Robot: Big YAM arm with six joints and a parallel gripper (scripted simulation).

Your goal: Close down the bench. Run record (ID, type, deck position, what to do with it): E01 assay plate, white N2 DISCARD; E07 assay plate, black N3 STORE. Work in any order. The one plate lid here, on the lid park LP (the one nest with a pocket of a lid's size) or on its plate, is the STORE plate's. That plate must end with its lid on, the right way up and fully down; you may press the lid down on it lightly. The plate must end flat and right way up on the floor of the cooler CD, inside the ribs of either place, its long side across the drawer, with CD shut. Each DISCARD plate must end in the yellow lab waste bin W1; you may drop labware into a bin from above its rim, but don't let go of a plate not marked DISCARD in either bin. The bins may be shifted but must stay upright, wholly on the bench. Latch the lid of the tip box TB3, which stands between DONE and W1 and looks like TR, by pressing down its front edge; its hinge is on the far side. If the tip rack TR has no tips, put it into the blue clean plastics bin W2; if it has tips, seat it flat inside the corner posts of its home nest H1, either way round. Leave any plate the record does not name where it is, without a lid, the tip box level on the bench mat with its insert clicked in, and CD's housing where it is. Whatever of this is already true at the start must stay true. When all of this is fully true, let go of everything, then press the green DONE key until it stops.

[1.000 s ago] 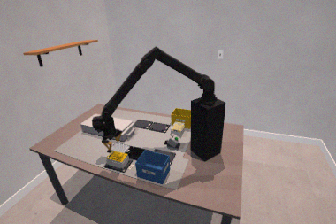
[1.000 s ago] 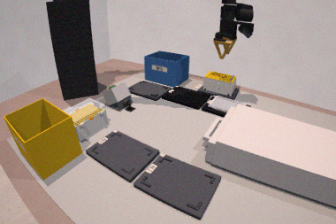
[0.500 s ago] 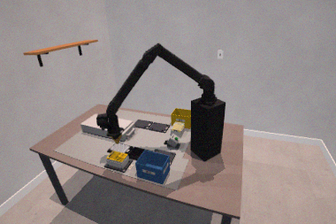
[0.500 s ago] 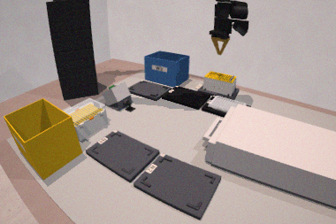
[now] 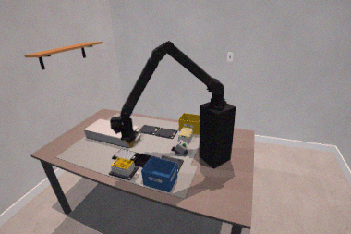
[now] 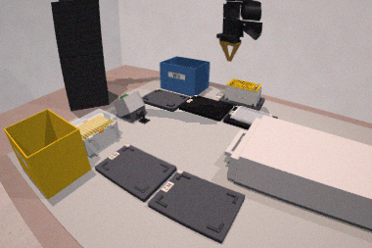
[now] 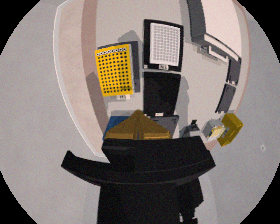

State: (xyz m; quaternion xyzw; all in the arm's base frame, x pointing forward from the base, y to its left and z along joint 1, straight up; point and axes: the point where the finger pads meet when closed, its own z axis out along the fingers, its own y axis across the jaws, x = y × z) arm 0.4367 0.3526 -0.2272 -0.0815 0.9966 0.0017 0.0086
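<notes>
The DONE key block lies 310 mm to the right of my hand, 200 mm behind it and 120 mm below it. The rest, counted from my hand: black slab: 170 mm below, 80 mm to the right, 30 mm behind; then blue bin W2: 220 mm behind, 140 mm below, 10 mm to the left; then tip rack TR: 120 mm below, 60 mm to the left, 30 mm ahead.
</notes>
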